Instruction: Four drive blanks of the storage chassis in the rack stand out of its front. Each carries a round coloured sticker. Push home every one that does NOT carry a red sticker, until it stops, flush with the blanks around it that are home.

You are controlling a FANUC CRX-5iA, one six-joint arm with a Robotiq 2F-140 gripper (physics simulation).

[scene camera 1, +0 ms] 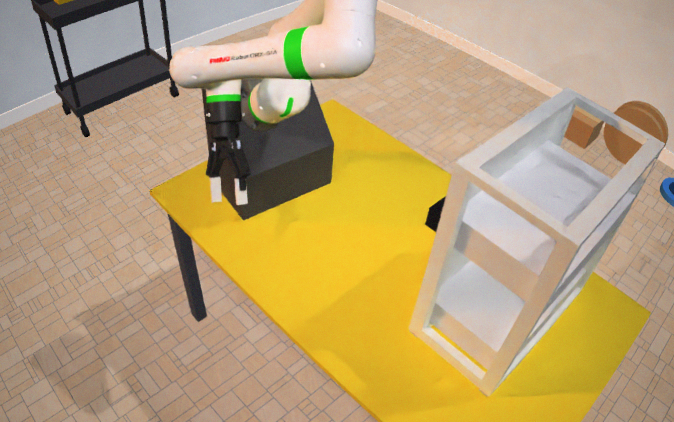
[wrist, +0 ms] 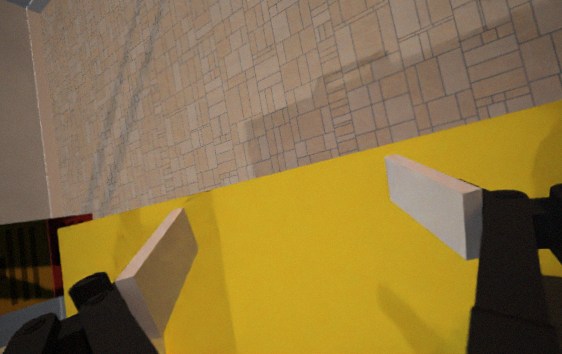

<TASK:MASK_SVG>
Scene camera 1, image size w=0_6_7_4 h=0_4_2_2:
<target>my gripper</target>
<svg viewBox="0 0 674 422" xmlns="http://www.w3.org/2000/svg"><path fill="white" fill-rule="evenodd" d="M212 125L211 138L216 139L216 143L210 143L206 176L210 178L211 203L222 202L219 173L224 160L227 159L236 174L236 205L247 204L246 178L251 175L251 171L243 150L242 140L235 141L235 138L239 137L238 124L231 123Z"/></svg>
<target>rack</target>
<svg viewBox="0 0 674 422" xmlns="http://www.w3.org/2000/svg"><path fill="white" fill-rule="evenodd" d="M568 87L456 161L447 195L429 207L425 225L435 231L436 235L408 329L416 338L419 337L479 388L478 390L486 397L490 396L511 374L579 295L622 224L665 146L665 143ZM576 106L643 145L613 179L610 179L560 147Z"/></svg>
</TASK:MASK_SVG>
